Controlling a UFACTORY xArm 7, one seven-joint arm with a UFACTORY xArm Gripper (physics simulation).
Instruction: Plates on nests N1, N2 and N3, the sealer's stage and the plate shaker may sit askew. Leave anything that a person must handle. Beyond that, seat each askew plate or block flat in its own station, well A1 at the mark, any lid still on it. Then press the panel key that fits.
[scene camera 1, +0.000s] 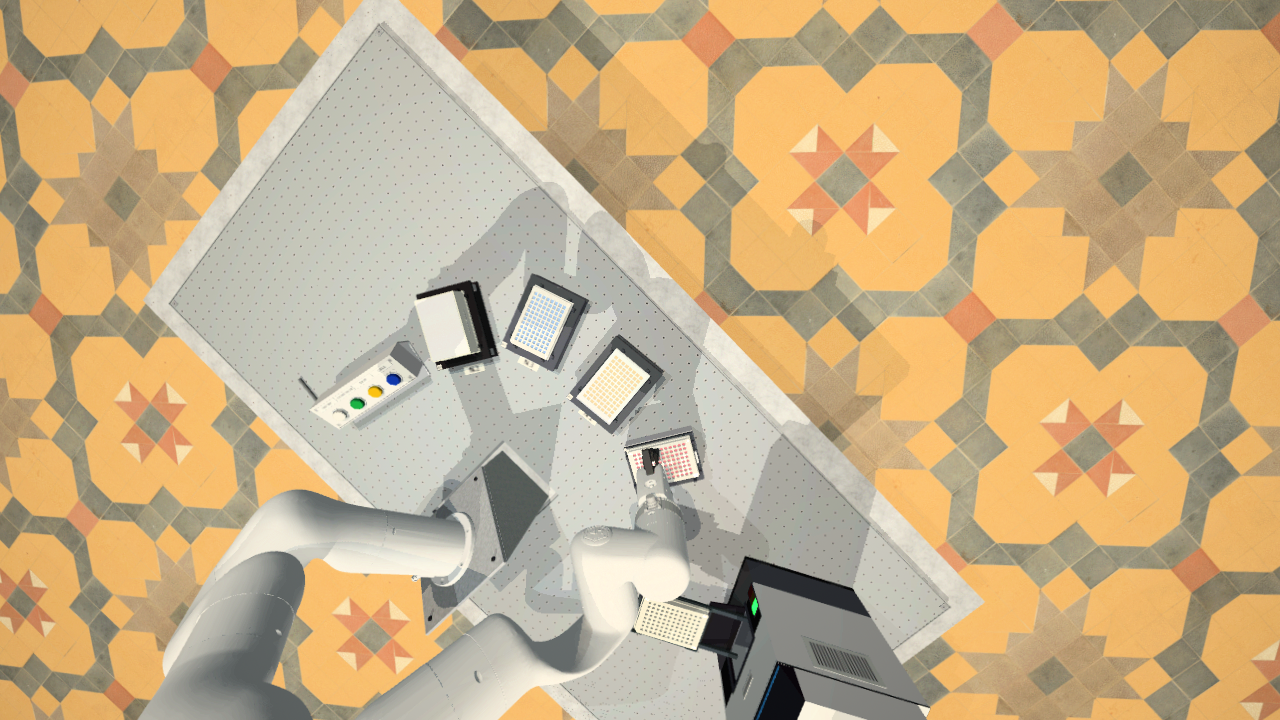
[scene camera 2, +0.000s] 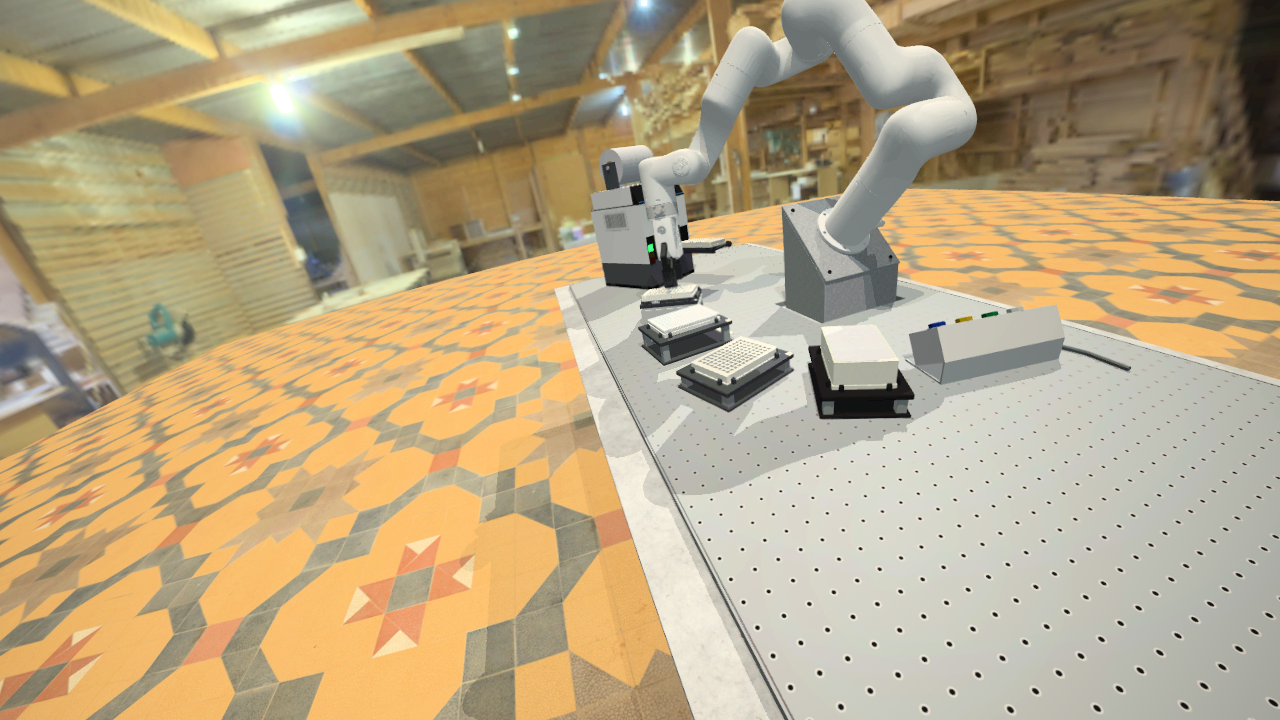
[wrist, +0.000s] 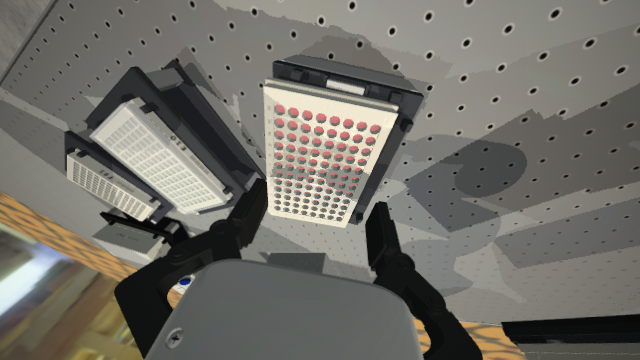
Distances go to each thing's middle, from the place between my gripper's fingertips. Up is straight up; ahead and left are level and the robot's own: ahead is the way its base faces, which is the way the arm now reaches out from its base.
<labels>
The red-welled plate (scene camera 1: 677, 457) is 20 mm below my hand and 20 mm ahead of it. Also, from my hand: lidded white plate (scene camera 2: 858, 357) 500 mm to the left, 110 mm behind, 30 mm below; orange-welled plate (wrist: 138, 102) 180 mm to the left, 50 mm ahead, 30 mm below; blue-welled plate (scene camera 1: 542, 320) 370 mm to the left, 50 mm below, 30 mm ahead.
</labels>
